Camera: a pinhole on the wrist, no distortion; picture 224 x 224 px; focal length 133.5 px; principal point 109.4 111.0 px. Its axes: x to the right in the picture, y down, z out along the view. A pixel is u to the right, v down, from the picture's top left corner.
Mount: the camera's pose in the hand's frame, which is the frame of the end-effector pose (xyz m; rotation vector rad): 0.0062 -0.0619 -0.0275 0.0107 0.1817 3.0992
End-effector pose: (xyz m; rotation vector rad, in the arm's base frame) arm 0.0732 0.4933 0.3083 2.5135 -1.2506 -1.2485
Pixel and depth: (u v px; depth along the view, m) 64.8 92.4 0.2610
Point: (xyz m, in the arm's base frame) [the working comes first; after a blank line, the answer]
In the camera's frame: -0.0872 -0.0364 0.2610

-0.0519 0.4873 0.0955
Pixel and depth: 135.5 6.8 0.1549
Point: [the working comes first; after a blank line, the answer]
In the camera's frame: 0.0303 -0.1209 0.1549

-0.0600 0.4852 0.2748
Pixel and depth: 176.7 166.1 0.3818
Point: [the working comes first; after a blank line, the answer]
In the camera's frame: 0.1925 0.1576 0.3818

-0.1414 0.8366 0.1160
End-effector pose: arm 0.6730 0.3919 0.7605 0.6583 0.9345 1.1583
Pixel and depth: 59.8 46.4 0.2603
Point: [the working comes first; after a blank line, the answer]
In the camera's frame: -0.0967 -0.1260 0.2603

0.8334 0.5291 0.9094
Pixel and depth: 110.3 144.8 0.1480
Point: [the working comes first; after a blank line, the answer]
In the camera's frame: 0.0010 0.0375 0.1480

0.8203 0.3764 0.7501
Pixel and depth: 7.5 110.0 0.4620
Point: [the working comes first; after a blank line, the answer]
In the camera's frame: -0.3526 -0.0035 0.4620

1.1002 0.7457 0.8535
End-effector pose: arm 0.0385 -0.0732 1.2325 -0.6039 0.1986 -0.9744
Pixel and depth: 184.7 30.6 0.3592
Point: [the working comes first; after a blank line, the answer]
In the camera's frame: 0.2026 -0.2163 0.3592

0.2076 0.2817 1.3490
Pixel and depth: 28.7 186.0 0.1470
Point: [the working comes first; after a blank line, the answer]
In the camera's frame: -0.0889 0.0826 0.1470

0.0512 -0.1539 1.4203
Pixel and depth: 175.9 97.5 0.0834
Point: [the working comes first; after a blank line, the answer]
In the camera's frame: 0.0415 -0.0084 0.0834

0.0120 -0.0412 1.2974
